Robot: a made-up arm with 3 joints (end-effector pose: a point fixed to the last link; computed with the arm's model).
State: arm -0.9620 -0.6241 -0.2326
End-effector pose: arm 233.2 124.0 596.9 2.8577 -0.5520 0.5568
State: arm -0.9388 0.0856 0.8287
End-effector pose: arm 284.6 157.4 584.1 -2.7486 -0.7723 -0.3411
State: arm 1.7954 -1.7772 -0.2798
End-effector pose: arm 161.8 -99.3 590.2 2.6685 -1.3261 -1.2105
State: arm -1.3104 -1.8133 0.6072
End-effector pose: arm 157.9 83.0 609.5 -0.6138 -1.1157 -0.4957
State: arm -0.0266 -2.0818 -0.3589
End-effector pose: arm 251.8 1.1 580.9 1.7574 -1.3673 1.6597
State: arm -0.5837 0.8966 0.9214
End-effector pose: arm 353.8 66.3 539.4 2.8845 -0.6781 -0.8240
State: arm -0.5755 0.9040 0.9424
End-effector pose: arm 355.1 64.3 539.2 2.8973 -0.6911 -0.8417
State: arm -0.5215 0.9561 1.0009
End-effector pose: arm 359.7 50.6 536.9 2.9040 -0.7241 -0.9249
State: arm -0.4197 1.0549 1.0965
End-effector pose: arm 364.9 24.0 532.7 2.9004 -0.7792 -1.0714
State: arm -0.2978 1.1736 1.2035
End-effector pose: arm 365.3 -8.4 527.9 2.8842 -0.8441 -1.2348
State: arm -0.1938 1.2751 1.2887
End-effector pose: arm 360.6 -35.6 524.1 2.8587 -0.8983 -1.3623
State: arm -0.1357 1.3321 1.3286
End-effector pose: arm 356.0 -50.2 522.1 2.8332 -0.9243 -1.4255
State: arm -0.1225 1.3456 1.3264
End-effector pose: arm 354.4 -53.2 521.5 2.8147 -0.9225 -1.4341
